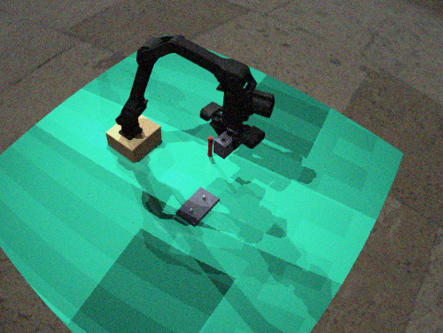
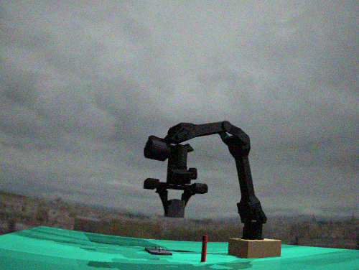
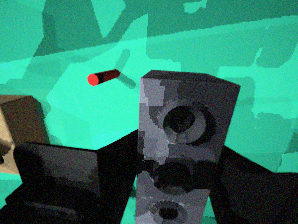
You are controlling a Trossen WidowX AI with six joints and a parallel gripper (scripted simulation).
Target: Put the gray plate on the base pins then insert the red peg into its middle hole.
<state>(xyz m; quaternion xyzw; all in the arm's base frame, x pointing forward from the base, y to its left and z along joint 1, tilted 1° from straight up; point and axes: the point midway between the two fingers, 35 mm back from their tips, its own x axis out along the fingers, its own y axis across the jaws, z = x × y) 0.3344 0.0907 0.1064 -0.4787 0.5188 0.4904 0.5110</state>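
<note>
Right now the base is 150 mm to the right of my gripper tip and 130 mm below it. Also, from my gripper tip: gray plate: 30 mm above; red peg: 100 mm below, 90 mm behind, 30 mm to the left.
</note>
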